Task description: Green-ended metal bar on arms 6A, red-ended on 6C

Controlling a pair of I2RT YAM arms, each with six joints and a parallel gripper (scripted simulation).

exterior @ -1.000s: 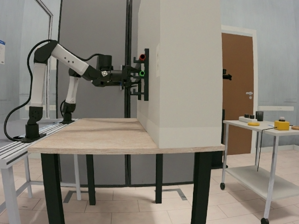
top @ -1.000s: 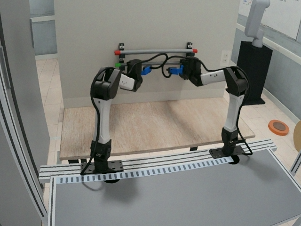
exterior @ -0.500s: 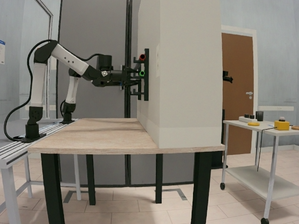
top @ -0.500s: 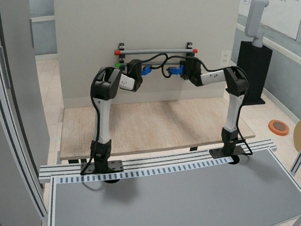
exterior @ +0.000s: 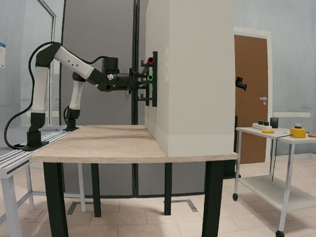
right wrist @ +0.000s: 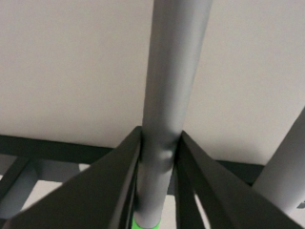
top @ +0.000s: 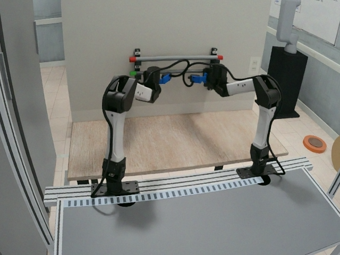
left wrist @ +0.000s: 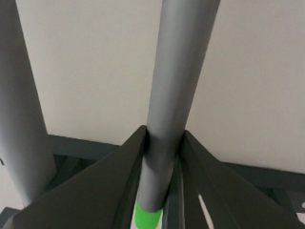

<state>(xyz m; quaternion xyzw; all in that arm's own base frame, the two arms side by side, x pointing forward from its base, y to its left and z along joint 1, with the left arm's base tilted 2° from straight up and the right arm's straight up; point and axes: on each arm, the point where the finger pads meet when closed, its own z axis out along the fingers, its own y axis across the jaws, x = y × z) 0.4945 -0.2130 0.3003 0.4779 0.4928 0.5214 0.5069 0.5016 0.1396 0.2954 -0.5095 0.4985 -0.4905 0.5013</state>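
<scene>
The green-ended bar is 150 mm to the left of my right hand. The rest, counted from my right hand: beige wall panel: 180 mm to the left, 170 mm above, 150 mm ahead; wall socket: 320 mm to the right, 40 mm ahead, 20 mm above; red-ended bar: 160 mm to the left, 80 mm above.
</scene>
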